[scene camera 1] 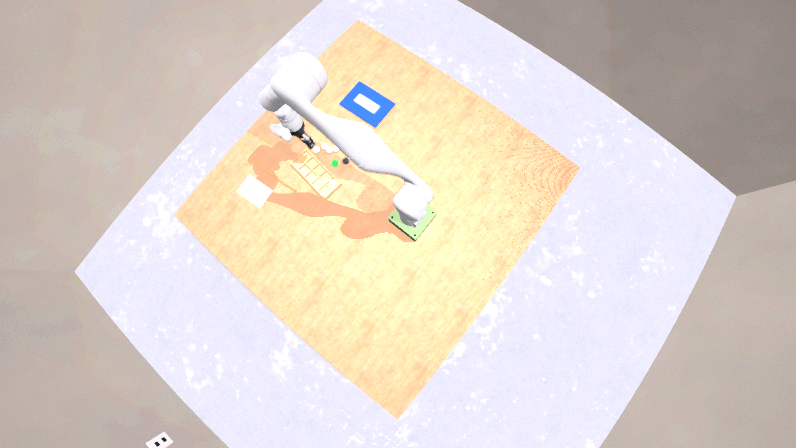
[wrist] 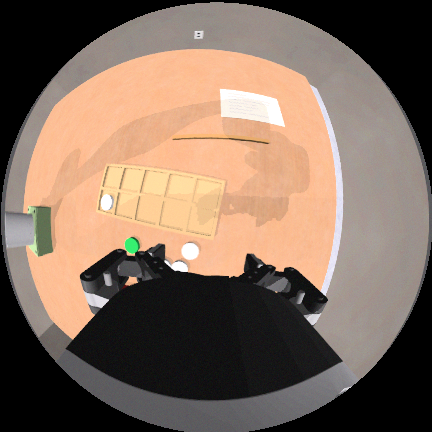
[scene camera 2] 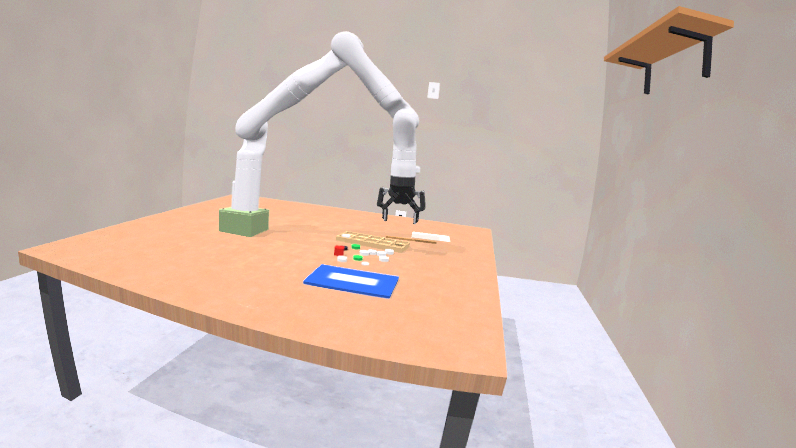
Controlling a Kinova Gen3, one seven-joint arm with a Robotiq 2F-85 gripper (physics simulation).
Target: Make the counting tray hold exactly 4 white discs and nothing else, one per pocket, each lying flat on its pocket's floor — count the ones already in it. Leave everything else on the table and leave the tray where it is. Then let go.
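Observation:
The counting tray (scene camera 1: 315, 174) (scene camera 2: 374, 241) (wrist: 155, 181) has two rows of pockets. One white disc (scene camera 1: 333, 182) (scene camera 2: 346, 235) (wrist: 106, 202) lies in the corner pocket nearest the robot's base; the other pockets look empty. My gripper (scene camera 2: 399, 219) (wrist: 204, 257) is open and empty, above the table beside the tray's far end. A loose white disc (scene camera 2: 389, 252) (wrist: 190, 250) lies close to the tray's long side, between tray and gripper in the wrist view. Another white disc (wrist: 179, 266) is partly hidden by the left finger. Several loose white discs show in scene view 2.
Green discs (scene camera 2: 355, 245) (scene camera 2: 357, 257), a black disc (scene camera 1: 345, 160) and a red block (scene camera 2: 339, 250) lie near the white ones. A blue board (scene camera 1: 352, 101) (scene camera 2: 317, 278) lies beyond them. A thin stick (wrist: 220, 137) and white paper (scene camera 1: 255, 191) (wrist: 250, 107) lie across the tray.

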